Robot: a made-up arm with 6 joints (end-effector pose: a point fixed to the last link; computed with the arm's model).
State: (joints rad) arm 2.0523 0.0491 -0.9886 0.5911 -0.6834 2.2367
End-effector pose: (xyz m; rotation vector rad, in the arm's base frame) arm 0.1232 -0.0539 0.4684 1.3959 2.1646 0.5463
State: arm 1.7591 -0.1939 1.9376 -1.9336 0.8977 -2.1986
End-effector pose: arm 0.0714 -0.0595 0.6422 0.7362 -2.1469 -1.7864
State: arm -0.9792 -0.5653 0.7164 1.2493 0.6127 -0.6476
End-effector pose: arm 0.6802 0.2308 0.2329 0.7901 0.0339 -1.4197
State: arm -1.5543 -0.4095 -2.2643 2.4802 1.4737 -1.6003
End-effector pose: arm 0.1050 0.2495 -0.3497 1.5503 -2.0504 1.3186
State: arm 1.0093 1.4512 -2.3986 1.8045 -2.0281 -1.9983
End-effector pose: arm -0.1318 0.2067 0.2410 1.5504 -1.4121 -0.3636
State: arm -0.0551 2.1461 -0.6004 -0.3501 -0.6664 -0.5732
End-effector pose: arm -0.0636 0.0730 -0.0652 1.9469 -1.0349 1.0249
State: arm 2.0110 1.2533 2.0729 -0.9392 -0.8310 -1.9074
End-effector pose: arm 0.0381 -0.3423 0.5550 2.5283 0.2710 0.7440
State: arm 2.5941 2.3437 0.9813 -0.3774 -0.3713 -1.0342
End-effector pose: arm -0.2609 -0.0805 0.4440 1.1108 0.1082 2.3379
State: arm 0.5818 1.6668 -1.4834 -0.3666 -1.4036 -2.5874
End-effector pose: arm 0.2459 -0.1409 0.4659 -0.1611 1.0673 2.5007
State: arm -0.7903 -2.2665 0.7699 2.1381 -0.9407 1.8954
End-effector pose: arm 0.3755 0.1614 -0.2958 -1.4123 -1.1881 1.0156
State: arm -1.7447 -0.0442 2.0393 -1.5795 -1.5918 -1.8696
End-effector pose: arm 0.2313 -0.5174 -0.2910 0.2579 -1.2082 2.8367
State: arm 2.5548 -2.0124 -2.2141 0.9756 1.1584 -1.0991
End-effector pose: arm -0.0410 0.7145 0.2090 0.7528 -1.1530 -1.1507
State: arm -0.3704 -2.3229 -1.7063 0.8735 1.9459 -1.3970
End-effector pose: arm -0.0599 0.4891 -0.2140 -1.1980 -0.1667 -0.5687
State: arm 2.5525 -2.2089 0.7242 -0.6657 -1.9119 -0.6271
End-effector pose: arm -0.2758 0.5712 0.2544 0.0980 -0.6840 -1.4659
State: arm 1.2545 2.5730 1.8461 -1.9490 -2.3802 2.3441
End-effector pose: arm 0.4027 0.6464 -0.0522 0.6164 -2.5087 1.7213
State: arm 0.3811 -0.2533 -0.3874 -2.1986 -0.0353 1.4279
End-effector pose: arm 0.0949 -0.3807 0.4915 2.2873 0.2845 0.4597
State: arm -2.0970 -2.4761 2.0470 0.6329 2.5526 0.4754
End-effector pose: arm 0.3824 0.7785 -0.2800 -0.1387 -0.1594 -1.8418
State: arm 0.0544 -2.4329 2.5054 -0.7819 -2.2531 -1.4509
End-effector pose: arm 0.0495 0.7881 0.3119 -0.3761 -0.4691 -0.4259
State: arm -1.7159 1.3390 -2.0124 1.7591 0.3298 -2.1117
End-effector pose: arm -0.3579 -0.0340 -0.2480 -0.7847 -0.5721 0.3550
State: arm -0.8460 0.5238 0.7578 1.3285 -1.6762 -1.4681
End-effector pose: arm -0.0612 -0.3297 -0.2200 2.3028 -0.6294 0.6070
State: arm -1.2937 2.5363 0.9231 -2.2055 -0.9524 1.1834
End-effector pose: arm -0.3061 0.1426 -0.0247 0.7011 0.5461 1.4116
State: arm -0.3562 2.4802 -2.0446 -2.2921 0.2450 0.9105
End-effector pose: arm 0.5456 0.2741 -0.0883 -0.5783 -0.3283 -2.0373
